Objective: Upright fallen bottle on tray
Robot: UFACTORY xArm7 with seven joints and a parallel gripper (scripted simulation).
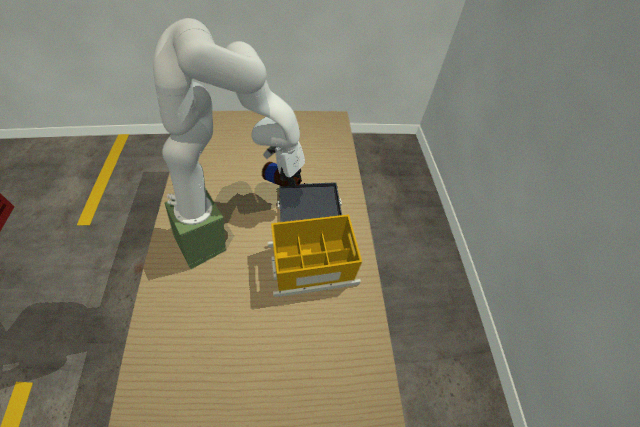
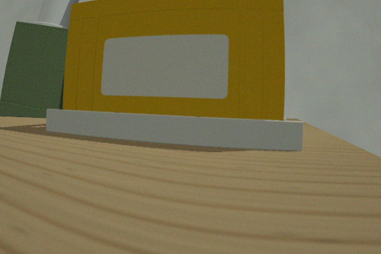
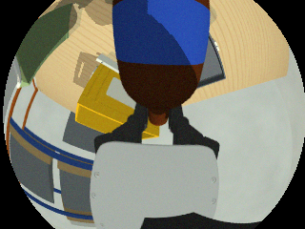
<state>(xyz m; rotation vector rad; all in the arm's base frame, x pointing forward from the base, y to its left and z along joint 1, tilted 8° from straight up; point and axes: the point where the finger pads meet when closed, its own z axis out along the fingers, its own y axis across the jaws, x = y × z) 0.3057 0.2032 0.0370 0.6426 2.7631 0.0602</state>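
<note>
My gripper is now 5 cm past the bottle, 2 cm to the right of it and 2 cm above it. Also, from my hand: dark grey tray 19 cm below, 6 cm ahead, 5 cm to the left; then crate 22 cm to the right, 12 cm below, 11 cm ahead.
</note>
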